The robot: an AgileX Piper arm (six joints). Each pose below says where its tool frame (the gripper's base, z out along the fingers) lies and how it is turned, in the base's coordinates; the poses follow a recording.
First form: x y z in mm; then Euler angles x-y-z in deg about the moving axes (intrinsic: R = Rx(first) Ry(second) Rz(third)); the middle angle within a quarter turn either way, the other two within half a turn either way.
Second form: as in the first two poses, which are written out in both.
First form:
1: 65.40 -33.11 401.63 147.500 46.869 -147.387
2: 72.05 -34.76 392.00 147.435 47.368 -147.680
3: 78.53 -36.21 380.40 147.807 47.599 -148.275
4: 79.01 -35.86 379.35 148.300 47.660 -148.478
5: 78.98 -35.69 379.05 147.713 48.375 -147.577
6: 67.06 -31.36 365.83 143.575 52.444 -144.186
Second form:
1: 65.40 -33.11 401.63 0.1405 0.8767 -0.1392 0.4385
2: 72.05 -34.76 392.00 0.1365 0.8757 -0.1393 0.4418
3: 78.53 -36.21 380.40 0.1327 0.8762 -0.1380 0.4423
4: 79.01 -35.86 379.35 0.1328 0.8769 -0.1349 0.4419
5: 78.98 -35.69 379.05 0.1352 0.8732 -0.1337 0.4487
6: 67.06 -31.36 365.83 0.1306 0.8533 -0.1377 0.4856
